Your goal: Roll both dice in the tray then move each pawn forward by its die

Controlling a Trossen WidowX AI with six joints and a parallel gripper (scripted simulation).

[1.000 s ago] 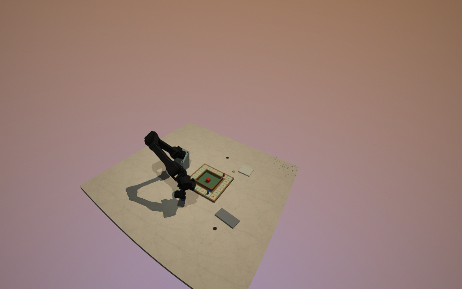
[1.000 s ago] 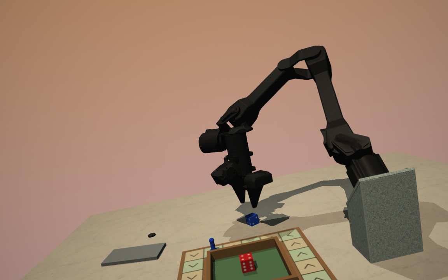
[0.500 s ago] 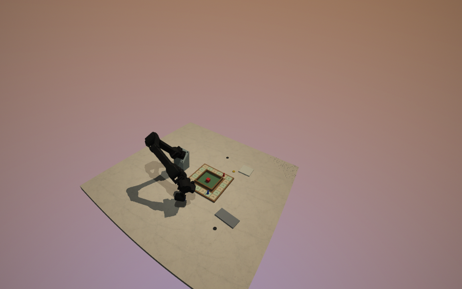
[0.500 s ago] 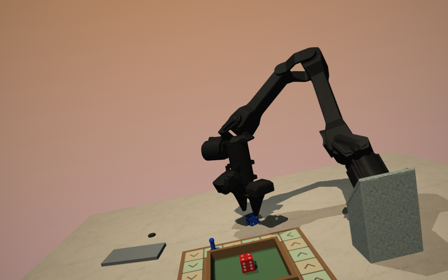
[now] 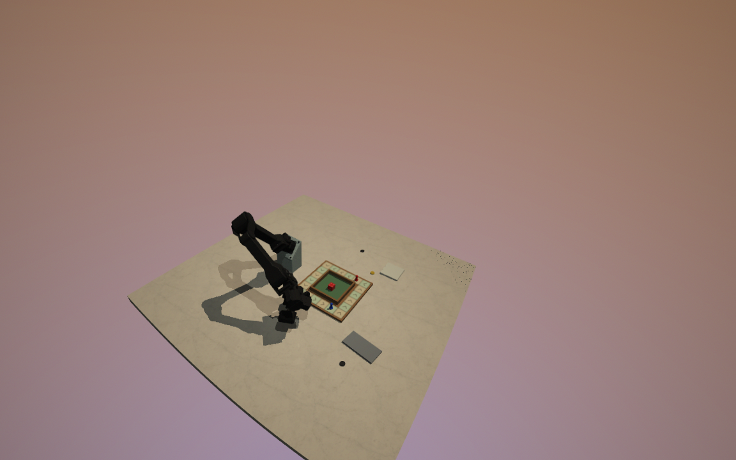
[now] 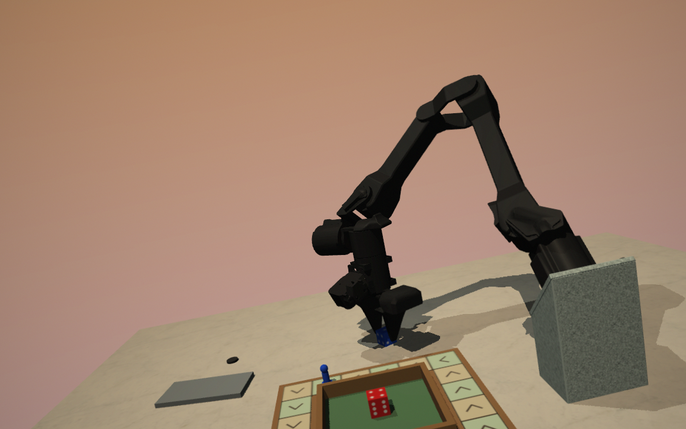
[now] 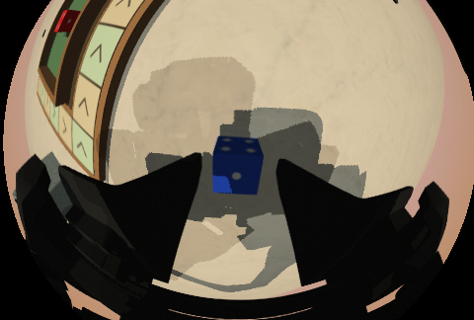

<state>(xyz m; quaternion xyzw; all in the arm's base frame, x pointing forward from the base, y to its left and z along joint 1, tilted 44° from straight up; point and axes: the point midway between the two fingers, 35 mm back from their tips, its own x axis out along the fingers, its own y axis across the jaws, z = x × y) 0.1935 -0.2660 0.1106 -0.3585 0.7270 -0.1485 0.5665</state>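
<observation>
Now: the red pawn 14 cm ahead of my gripper tip, 35 cm to the left of it and 2 cm above it. Also, from my gripper tip: grey flat plate (32 cm ahead, 2 cm to the left, 1 cm below); green tray (7 cm ahead, 24 cm to the left); blue pawn (12 cm ahead, 13 cm to the left, 2 cm above).
</observation>
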